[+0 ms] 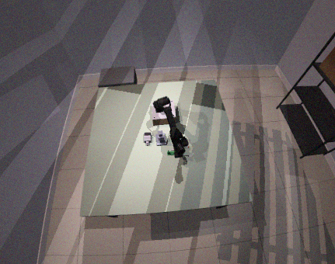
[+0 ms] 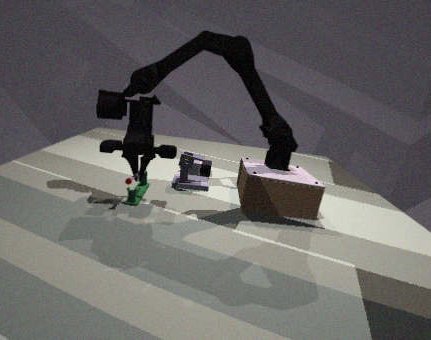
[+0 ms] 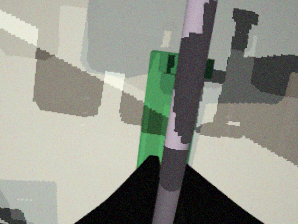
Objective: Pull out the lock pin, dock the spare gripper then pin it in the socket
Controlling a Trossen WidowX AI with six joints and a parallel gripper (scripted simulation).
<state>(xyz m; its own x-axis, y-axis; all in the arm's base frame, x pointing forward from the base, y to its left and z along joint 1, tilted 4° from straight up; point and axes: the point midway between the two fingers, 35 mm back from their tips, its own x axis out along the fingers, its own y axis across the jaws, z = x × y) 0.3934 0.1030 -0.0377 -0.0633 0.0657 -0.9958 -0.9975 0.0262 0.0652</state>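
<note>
My gripper tip is now 2 cm to the left of the green cradle and 2 cm above it. Round my gripper tip: socket: 13 cm behind, 12 cm to the right, 1 cm above; then spare gripper: 14 cm behind, 24 cm to the right, 2 cm below.
</note>
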